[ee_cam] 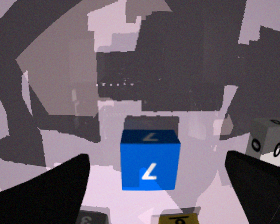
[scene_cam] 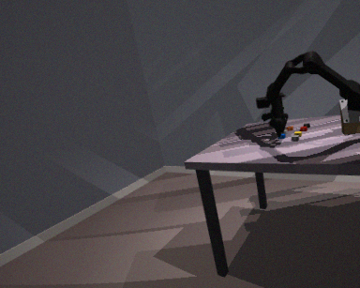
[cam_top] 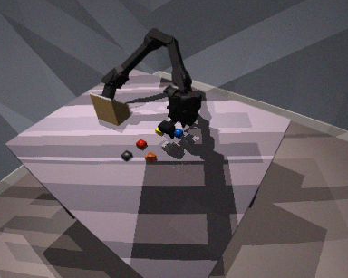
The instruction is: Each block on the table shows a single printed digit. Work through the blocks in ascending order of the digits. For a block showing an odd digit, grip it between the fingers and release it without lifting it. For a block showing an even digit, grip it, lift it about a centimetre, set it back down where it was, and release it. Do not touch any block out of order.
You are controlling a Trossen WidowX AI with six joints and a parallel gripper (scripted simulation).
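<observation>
Now: the blue block 10 mm to the left of my gripper tip and 10 mm below it. Round my gripper tip: grey block (90 mm behind, 40 mm to the left, 10 mm below); white block (80 mm to the right, 10 mm below, 10 mm ahead); yellow block (80 mm behind, 30 mm to the right, 10 mm below).
</observation>
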